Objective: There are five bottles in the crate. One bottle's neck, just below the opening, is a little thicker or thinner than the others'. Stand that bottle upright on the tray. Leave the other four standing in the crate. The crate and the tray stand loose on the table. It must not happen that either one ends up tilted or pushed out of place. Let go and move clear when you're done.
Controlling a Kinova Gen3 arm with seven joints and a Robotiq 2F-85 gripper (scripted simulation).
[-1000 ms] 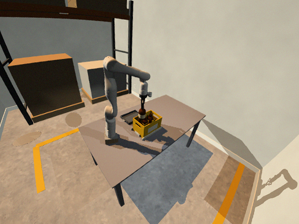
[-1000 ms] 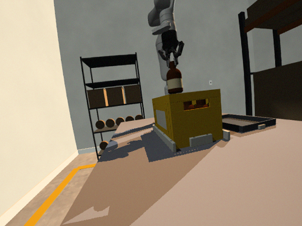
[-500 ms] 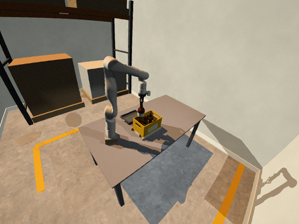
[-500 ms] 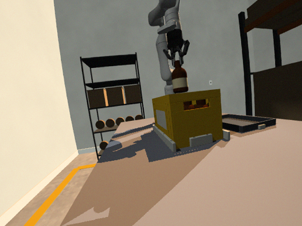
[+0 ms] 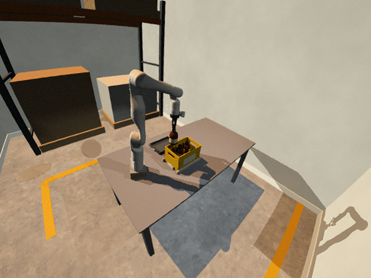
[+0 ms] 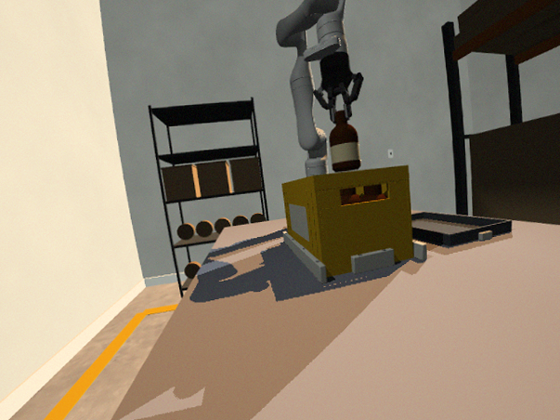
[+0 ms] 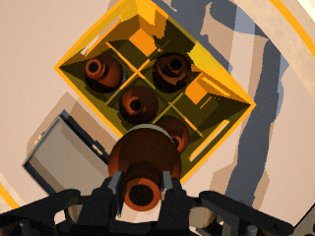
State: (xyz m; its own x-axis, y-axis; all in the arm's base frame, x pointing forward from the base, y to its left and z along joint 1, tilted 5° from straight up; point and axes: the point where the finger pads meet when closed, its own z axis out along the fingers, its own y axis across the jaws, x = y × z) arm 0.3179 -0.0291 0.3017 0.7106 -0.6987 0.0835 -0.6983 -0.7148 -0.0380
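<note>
Right now my hand is 7 cm above the brown bottle. The rest, counted from my hand: dark tray: 32 cm below, 22 cm to the left, 5 cm ahead; yellow crate: 25 cm below, 7 cm to the right, 6 cm ahead.
</note>
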